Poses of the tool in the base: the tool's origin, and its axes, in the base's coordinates. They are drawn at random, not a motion.
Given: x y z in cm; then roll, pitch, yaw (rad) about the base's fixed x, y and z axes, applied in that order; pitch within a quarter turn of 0, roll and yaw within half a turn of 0.
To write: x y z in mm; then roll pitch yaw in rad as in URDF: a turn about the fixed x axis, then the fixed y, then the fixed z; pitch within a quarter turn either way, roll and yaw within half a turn. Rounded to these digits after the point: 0 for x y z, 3 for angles.
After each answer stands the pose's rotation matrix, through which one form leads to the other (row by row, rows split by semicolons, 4 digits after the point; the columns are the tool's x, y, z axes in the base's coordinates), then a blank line. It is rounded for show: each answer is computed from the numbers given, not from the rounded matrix.
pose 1, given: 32.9, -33.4, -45.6, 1.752, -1.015, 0.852
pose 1, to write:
329, -334, -456, 1.752, -1.015, 0.852
0.3474 -0.4146 0.8411; 0.3971 -0.7475 -0.5325; 0.8495 0.5190 -0.0951

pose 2, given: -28.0, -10.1, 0.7, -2.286, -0.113, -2.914
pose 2, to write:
-280, -101, 7, -2.286, -0.113, -2.914
-0.9680 -0.2309 0.0983; -0.2242 0.6197 -0.7522; 0.1128 -0.7501 -0.6516

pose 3, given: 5.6, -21.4, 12.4, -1.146, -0.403, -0.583
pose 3, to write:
56, -214, 124, -1.146, -0.403, -0.583
0.7679 0.5252 0.3667; -0.5064 0.1473 0.8496; 0.3922 -0.8381 0.3791

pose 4, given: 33.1, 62.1, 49.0, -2.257, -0.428, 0.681
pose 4, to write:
331, 621, 490, -2.257, -0.428, 0.681
0.7069 0.6484 -0.2828; 0.5728 -0.2901 0.7667; 0.4151 -0.7039 -0.5765

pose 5, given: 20.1, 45.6, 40.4, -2.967, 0.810, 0.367
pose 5, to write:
201, 456, 404, -2.967, 0.810, 0.367
0.6436 0.2359 -0.7281; 0.2474 -0.9644 -0.0938; -0.7243 -0.1198 -0.6790

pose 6, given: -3.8, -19.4, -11.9, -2.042, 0.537, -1.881
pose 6, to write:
-38, -194, -119, -2.042, 0.537, -1.881
-0.2623 -0.2932 0.9194; -0.8182 0.5726 -0.0508; -0.5116 -0.7656 -0.3901

